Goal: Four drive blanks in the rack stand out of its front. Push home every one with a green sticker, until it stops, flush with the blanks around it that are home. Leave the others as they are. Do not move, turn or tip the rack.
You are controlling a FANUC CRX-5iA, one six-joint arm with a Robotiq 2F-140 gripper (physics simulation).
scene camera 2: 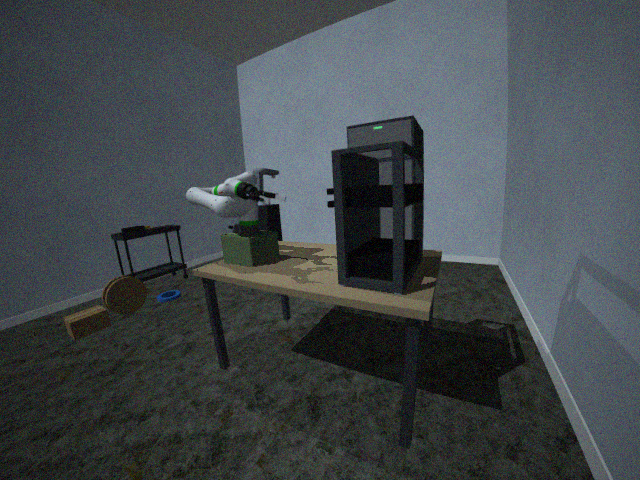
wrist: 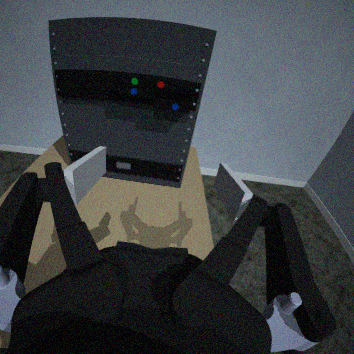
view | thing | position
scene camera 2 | dark rack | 361, 252
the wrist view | my gripper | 161, 166
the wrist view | dark rack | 144, 111
